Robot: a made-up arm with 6 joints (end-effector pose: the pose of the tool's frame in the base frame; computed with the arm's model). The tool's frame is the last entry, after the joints. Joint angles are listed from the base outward.
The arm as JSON. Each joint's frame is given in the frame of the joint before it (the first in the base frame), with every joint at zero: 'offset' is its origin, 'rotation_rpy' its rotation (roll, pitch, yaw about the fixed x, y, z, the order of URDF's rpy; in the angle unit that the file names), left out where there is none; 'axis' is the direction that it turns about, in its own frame. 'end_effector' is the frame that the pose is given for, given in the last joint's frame.
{
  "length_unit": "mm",
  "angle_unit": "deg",
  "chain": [
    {
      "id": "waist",
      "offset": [
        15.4,
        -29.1,
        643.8
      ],
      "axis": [
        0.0,
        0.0,
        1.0
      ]
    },
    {
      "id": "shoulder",
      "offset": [
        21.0,
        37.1,
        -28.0
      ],
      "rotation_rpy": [
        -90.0,
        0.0,
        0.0
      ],
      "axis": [
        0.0,
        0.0,
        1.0
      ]
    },
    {
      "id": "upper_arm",
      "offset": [
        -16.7,
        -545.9,
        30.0
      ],
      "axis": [
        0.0,
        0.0,
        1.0
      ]
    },
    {
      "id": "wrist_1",
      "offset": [
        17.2,
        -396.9,
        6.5
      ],
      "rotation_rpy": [
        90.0,
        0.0,
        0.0
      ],
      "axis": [
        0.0,
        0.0,
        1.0
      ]
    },
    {
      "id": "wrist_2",
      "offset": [
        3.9,
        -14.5,
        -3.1
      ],
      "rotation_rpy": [
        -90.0,
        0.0,
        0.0
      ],
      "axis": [
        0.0,
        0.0,
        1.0
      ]
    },
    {
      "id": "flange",
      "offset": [
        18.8,
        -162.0,
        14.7
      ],
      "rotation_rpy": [
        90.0,
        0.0,
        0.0
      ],
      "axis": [
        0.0,
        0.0,
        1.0
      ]
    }
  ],
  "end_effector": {
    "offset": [
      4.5,
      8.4,
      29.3
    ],
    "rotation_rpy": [
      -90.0,
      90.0,
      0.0
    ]
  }
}
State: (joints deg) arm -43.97 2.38 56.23 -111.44 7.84 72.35
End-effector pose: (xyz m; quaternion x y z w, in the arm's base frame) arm 0.4175 -0.3726 1.4577 0.2537 0.8182 0.2853 0.4298
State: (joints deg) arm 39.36 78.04 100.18 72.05 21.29 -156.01
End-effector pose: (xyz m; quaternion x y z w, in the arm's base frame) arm 0.3145 0.4188 0.1784 0.3045 -0.5906 0.0980 0.7409
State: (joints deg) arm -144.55 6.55 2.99 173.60 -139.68 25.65
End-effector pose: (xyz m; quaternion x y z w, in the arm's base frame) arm -0.1660 -0.2184 1.3920 -0.6431 -0.4348 -0.2885 0.5605
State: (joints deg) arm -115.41 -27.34 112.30 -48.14 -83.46 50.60
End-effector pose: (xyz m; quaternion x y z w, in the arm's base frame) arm 0.1360 -0.2809 1.2297 0.0709 0.8573 0.2957 0.4155
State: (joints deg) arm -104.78 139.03 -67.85 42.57 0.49 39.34
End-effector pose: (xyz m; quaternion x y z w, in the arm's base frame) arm -0.1353 -0.9760 0.3774 -0.0422 0.1697 0.5942 0.7851
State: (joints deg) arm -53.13 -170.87 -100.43 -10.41 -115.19 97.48
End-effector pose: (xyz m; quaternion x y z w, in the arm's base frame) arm 0.2633 -0.1789 0.2341 -0.7446 0.3893 0.5293 0.1181
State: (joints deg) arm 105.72 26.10 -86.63 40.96 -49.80 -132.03
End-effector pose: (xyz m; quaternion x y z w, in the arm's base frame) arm 0.1008 -0.2701 1.3120 0.1070 0.0182 0.9248 0.3647
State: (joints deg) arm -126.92 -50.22 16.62 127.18 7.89 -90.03
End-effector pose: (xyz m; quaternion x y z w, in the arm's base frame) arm 0.5581 0.4906 1.4273 -0.1530 0.8362 -0.1727 0.4975
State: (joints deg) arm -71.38 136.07 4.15 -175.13 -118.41 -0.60
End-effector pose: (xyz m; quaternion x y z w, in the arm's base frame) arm 0.2414 -0.4494 -0.1376 0.5323 -0.4989 -0.3611 0.5808
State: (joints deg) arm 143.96 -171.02 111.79 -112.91 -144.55 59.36
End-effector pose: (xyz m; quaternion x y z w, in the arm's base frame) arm 0.0900 -0.3052 0.2608 -0.7348 -0.0577 -0.0991 0.6686
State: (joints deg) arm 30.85 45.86 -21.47 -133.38 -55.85 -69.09
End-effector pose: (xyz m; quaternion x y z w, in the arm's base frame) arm 0.5433 0.4900 1.4396 -0.0811 0.3472 -0.7395 0.5709
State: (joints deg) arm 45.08 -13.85 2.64 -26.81 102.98 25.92
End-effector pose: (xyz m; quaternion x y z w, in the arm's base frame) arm 0.0120 -0.0348 1.5041 0.0592 -0.4895 -0.8559 0.1558
